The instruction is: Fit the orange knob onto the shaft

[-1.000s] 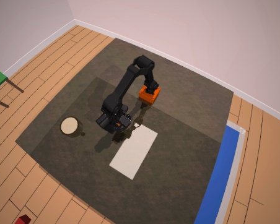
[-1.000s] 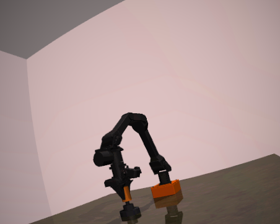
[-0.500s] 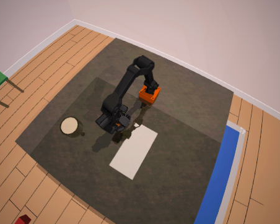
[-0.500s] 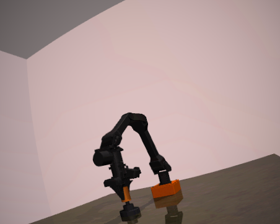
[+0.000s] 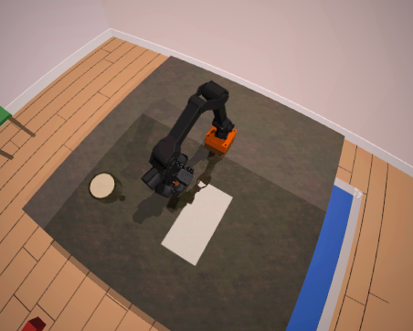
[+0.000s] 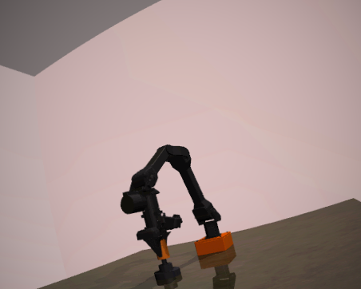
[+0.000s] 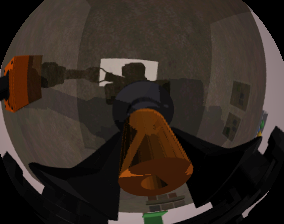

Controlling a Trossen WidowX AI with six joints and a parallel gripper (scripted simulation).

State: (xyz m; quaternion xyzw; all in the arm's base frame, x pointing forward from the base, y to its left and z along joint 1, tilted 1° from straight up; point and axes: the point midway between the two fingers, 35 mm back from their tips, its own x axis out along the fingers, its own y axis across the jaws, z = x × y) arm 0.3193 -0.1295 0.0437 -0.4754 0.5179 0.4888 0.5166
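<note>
My gripper tip is now 2 cm below the orange knob. Also, from my gripper tip: dark round pedestal: 4 cm below.
</note>
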